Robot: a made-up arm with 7 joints. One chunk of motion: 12 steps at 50 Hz.
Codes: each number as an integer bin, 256 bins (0 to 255) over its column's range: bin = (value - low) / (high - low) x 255, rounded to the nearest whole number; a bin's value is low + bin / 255 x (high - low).
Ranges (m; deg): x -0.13..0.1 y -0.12..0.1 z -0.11..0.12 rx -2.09..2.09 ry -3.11..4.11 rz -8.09..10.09
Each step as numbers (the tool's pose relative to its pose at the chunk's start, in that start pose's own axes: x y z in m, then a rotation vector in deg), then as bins.
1 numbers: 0.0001 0.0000 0.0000 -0.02 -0.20 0.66
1 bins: 144 139 122 126 103 123
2 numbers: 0.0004 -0.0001 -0.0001 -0.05 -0.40 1.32
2 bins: 145 139 122 124 96 132
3 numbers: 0.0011 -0.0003 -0.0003 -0.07 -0.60 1.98
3 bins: 145 139 122 123 89 141
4 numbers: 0.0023 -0.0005 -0.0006 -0.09 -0.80 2.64
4 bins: 147 139 121 122 82 151
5 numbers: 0.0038 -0.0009 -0.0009 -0.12 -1.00 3.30
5 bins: 148 138 121 120 75 160
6 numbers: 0.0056 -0.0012 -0.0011 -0.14 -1.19 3.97
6 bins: 150 138 121 119 68 169
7 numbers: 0.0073 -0.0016 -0.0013 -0.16 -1.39 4.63
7 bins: 152 137 121 118 61 178
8 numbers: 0.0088 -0.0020 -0.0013 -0.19 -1.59 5.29
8 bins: 154 137 121 116 54 188
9 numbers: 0.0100 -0.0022 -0.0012 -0.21 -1.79 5.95
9 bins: 155 137 121 115 47 197
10 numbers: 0.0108 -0.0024 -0.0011 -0.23 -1.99 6.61
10 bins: 156 136 121 113 40 206
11 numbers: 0.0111 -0.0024 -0.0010 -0.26 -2.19 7.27
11 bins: 156 136 121 112 32 215
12 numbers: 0.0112 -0.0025 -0.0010 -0.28 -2.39 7.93
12 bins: 157 136 121 110 25 225
